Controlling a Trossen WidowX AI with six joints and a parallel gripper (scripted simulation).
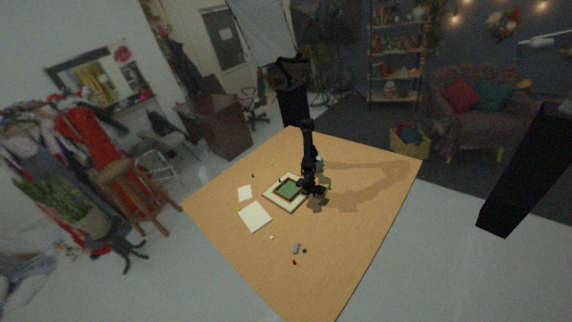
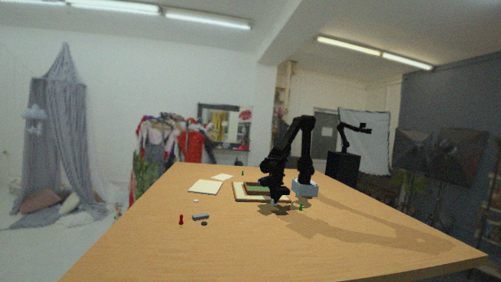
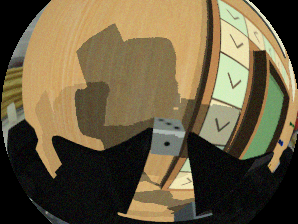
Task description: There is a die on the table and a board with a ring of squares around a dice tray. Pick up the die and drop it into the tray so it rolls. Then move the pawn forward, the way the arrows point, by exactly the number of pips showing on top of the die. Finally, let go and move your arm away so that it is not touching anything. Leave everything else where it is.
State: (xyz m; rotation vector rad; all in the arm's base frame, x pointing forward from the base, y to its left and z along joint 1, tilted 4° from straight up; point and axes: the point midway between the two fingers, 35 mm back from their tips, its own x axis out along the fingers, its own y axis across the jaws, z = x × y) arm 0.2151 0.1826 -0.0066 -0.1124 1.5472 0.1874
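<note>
The blue pawn lies 270 mm to the right of my gripper tip, 40 mm ahead of it and 20 mm above it. The rest, counted from my gripper tip: grey block (320 mm ahead, 180 mm to the left, 10 mm below); then white die (right at my gripper tip); then black disc (300 mm ahead, 220 mm to the left, 10 mm below).
</note>
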